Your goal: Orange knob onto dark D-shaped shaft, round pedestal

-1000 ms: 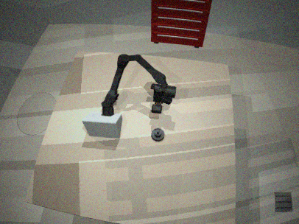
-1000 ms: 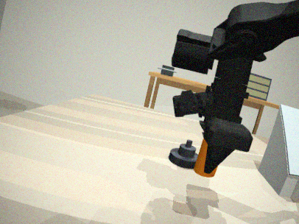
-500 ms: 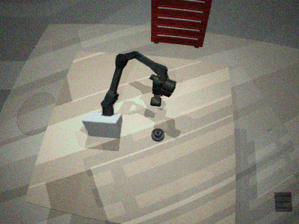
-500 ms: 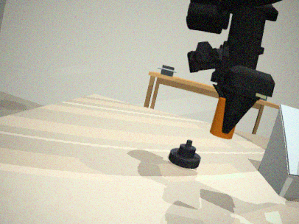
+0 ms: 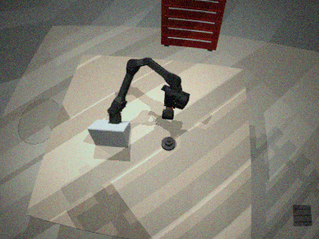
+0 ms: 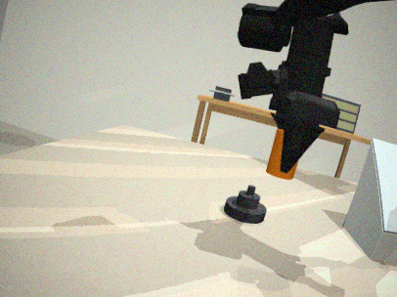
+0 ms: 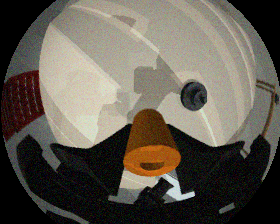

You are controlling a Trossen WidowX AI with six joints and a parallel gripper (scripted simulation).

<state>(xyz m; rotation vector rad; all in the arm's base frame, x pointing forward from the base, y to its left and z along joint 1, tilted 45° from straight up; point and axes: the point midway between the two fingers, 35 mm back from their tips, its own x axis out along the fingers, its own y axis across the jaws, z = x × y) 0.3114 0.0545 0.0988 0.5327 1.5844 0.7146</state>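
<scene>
Right now the dark round pedestal is 30 mm ahead of my gripper tip, 140 mm to the right of it and 110 mm below it. Also, from my gripper tip: orange knob (20 mm above).
</scene>
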